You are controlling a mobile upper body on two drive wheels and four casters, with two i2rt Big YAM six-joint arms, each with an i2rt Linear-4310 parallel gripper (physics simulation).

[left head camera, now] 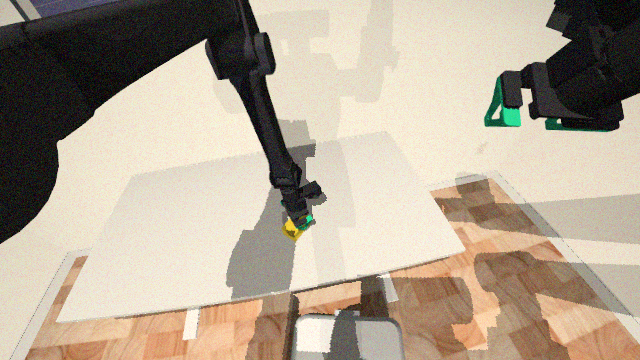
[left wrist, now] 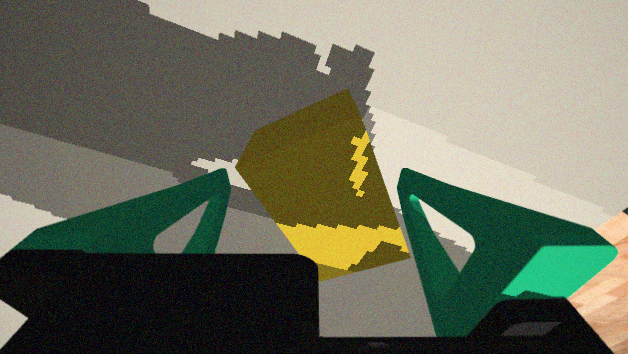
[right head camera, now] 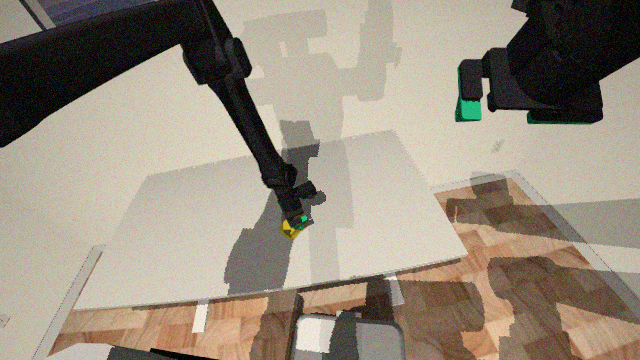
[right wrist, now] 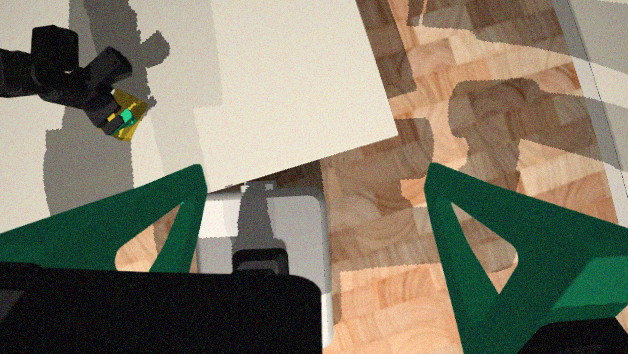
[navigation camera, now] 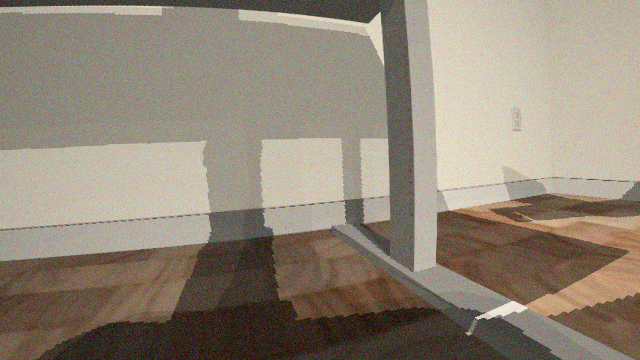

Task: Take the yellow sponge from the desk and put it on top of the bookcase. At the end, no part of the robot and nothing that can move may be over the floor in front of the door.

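Places are measured from the left arm's base along level axes (x right, y down, z ahead), in centimetres.
Where they show: left gripper, fingertip midpoint: (left head camera: pixel 298 220) (left wrist: pixel 313 177) (right head camera: pixel 296 219) (right wrist: pixel 123 106); right gripper, fingertip midpoint: (left head camera: pixel 515 123) (right head camera: pixel 492 118) (right wrist: pixel 315 176).
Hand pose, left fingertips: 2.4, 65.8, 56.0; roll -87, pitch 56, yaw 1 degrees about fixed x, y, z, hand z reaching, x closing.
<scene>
Things, the pixels of their top centre, and the offset from my left fingertips, as dx, dy, dz. "*": a spot on its surface instead. Level surfaces: height alone.
- yellow sponge, top centre: (left wrist: pixel 334 219) (right wrist: pixel 116 113) (left head camera: pixel 295 222) (right head camera: pixel 292 222) -0.8, -1.4, -2.0
- white desk, surface height: dy +3.1
- desk leg, surface spot: (navigation camera: pixel 424 150) * +40.8, +51.3, +19.5
- Wooden floor, surface height: dy +75.1
The yellow sponge (left head camera: pixel 290 231) (right head camera: pixel 288 230) (left wrist: pixel 310 165) (right wrist: pixel 128 135) rests on the white desk (left head camera: pixel 175 240) (right head camera: pixel 175 240) (right wrist: pixel 300 75), partly in shadow and partly hidden by the left gripper in the head views. My left gripper (left head camera: pixel 297 218) (right head camera: pixel 296 221) (left wrist: pixel 313 177) is open, low at the sponge. In the left wrist view the sponge shows between its green fingertips, close to the right-hand one, and is not gripped. My right gripper (left head camera: pixel 537 125) (right head camera: pixel 505 120) (right wrist: pixel 315 176) is open and empty, raised off to the right. The bookcase and the door are not recognizable in these views.
The grey robot base (left head camera: pixel 370 335) (right head camera: pixel 375 340) (right wrist: pixel 305 240) stands at the desk's near edge. A desk leg (navigation camera: pixel 424 150) and its foot bar (navigation camera: pixel 460 290) stand in the navigation view. A wall with an outlet (navigation camera: pixel 516 119) is behind the desk. Wooden floor (left head camera: pixel 500 325) lies around it.
</scene>
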